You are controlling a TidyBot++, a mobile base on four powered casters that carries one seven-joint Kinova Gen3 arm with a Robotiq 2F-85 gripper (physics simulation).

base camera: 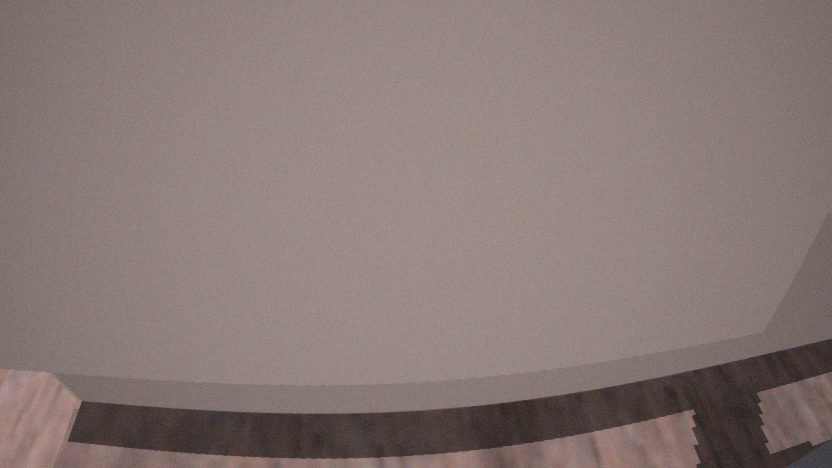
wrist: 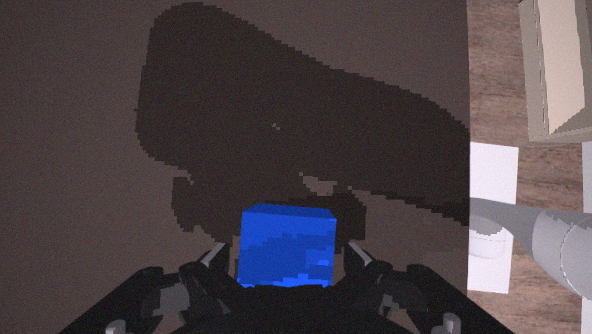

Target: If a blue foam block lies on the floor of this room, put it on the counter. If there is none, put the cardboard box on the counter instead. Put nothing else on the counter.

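Observation:
In the wrist view, a blue foam block (wrist: 287,230) sits on the brown-grey counter top (wrist: 75,150), at the lower middle of the picture. My gripper (wrist: 287,256) is open around the block, with one finger on each side. A narrow gap shows between each fingertip and the block. The block's near end is hidden behind the gripper's body. In the base camera view, the counter's plain front (base camera: 407,203) fills most of the picture; the block and gripper do not show there. I cannot make out the cardboard box for certain.
The counter's straight edge runs down the right of the wrist view. Beyond it lie wood-look floor (wrist: 495,75), white rectangular pieces (wrist: 495,172), a smooth grey-white rounded part (wrist: 555,250) and a beige box-like thing (wrist: 565,65). A large arm-shaped shadow falls across the counter top.

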